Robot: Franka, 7 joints.
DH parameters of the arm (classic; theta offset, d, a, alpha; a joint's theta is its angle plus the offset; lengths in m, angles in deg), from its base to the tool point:
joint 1: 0 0.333 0 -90
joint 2: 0 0 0 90
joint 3: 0 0.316 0.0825 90
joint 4: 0 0 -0.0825 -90
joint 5: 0 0.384 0 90
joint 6: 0 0 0.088 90
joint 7: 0 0.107 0 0
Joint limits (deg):
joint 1: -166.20..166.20
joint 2: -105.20..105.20
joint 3: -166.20..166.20
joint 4: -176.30..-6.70
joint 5: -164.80..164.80
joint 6: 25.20..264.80
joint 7: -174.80..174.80
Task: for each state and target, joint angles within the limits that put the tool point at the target. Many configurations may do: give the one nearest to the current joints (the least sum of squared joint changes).
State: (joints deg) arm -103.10 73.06 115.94 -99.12 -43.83 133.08 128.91
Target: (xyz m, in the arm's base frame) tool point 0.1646 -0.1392 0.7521
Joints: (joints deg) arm -119.92 99.41 156.16 -137.58 -38.66 124.24 128.91
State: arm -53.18 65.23 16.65 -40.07 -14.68 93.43 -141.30
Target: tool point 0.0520 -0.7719 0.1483
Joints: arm -84.45 73.70 0.95 -39.10 -18.50 98.54 -141.30
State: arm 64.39 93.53 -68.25 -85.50 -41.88 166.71 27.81
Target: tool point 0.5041 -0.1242 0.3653
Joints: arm 74.11 93.17 -95.89 -135.74 -43.07 152.88 27.81
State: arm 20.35 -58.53 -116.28 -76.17 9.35 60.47 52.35
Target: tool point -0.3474 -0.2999 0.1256
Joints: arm 0.19 -63.00 -139.54 -96.65 1.95 49.46 52.35
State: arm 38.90 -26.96 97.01 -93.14 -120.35 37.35 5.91
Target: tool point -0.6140 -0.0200 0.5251
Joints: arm 50.02 -49.01 118.96 -96.19 -124.18 41.76 5.91
